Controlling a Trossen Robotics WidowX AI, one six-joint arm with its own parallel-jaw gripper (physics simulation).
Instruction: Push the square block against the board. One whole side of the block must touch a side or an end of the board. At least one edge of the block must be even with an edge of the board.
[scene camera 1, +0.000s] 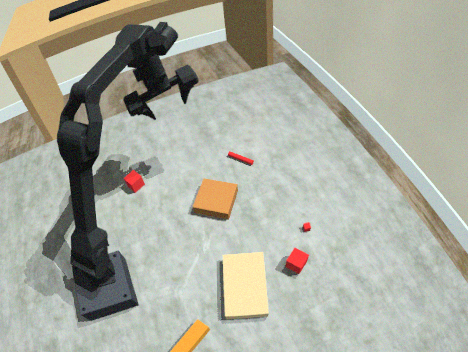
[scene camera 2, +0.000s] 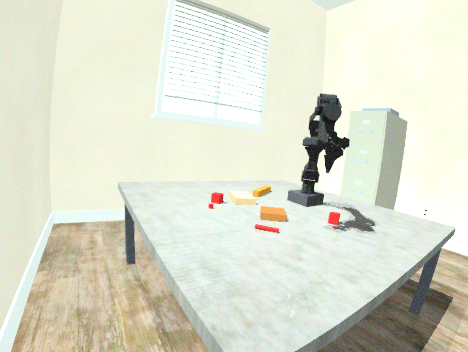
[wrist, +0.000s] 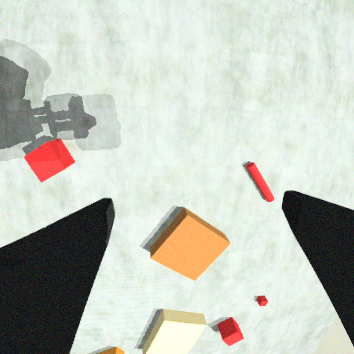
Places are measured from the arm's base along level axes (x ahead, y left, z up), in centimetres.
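Pixels of known places: gripper, fingertip midpoint: (scene camera 1: 169, 111) (scene camera 2: 321, 171) (wrist: 198, 202); arm's base, link origin: (scene camera 1: 101, 274) (scene camera 2: 307, 193).
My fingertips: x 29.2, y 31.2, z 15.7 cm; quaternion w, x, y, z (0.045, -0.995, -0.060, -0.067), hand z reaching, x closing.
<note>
For each thing: its middle in the pictures, then the offset to it from my fingertips.
- square block, body centre: (wrist: 189, 245) (scene camera 1: 215, 198) (scene camera 2: 272, 213) dy -17.2, dx +5.0, dz -19.9 cm
- board, body centre: (scene camera 1: 245, 285) (wrist: 171, 337) (scene camera 2: 241, 197) dy -43.7, dx +3.5, dz -19.9 cm
- red rod, body centre: (wrist: 260, 182) (scene camera 1: 240, 158) (scene camera 2: 266, 228) dy -5.6, dx +16.5, dz -20.6 cm
- orange bar, body centre: (scene camera 2: 262, 191) dy -55.9, dx -17.8, dz -19.8 cm
The square block (scene camera 1: 215, 197) (scene camera 2: 273, 213) (wrist: 191, 245), orange and flat, lies on the grey table. The board (scene camera 1: 245, 285) (scene camera 2: 242, 197) (wrist: 175, 336) is a thick cream rectangle lying flat, nearer the front in scene camera 1. A gap separates block and board, and the block is turned relative to the board's sides. The board's near part is cut off in the wrist view. My gripper (scene camera 1: 170, 111) (wrist: 198, 202) is open and empty, high above the table. In the wrist view, the block shows below and between the fingertips.
A red cube (scene camera 1: 134, 181) (scene camera 2: 334, 218) (wrist: 49, 160) lies near the arm's shadow. Another red cube (scene camera 1: 297, 260) (scene camera 2: 217, 198) (wrist: 230, 331) and a tiny one (scene camera 1: 307, 227) (scene camera 2: 211, 206) (wrist: 262, 300) lie beyond the board's right side. A red rod (scene camera 1: 240, 158) (scene camera 2: 267, 228) (wrist: 260, 181) and orange bar (scene camera 1: 191, 337) (scene camera 2: 262, 191) also show.
</note>
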